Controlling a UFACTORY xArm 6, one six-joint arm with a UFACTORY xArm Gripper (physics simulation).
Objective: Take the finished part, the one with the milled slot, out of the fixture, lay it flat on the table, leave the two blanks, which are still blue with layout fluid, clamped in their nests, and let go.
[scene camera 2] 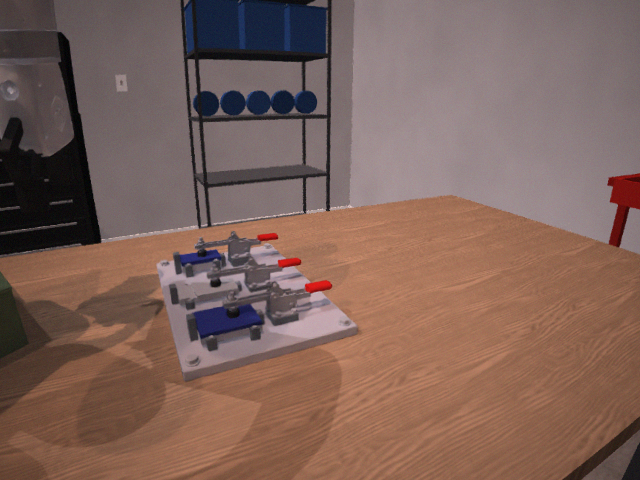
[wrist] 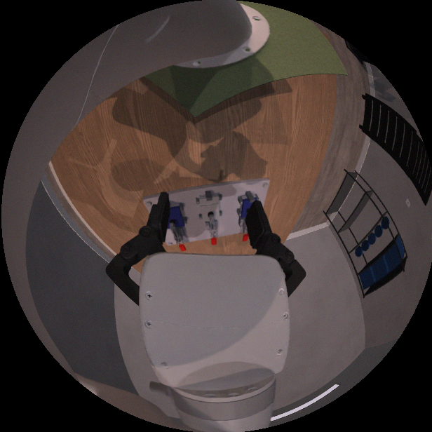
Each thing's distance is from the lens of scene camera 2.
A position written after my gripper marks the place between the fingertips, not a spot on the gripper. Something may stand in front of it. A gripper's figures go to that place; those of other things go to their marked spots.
my gripper [scene camera 2: 50, 197]: 0.57 m
finished part [scene camera 2: 199, 291]: 0.62 m
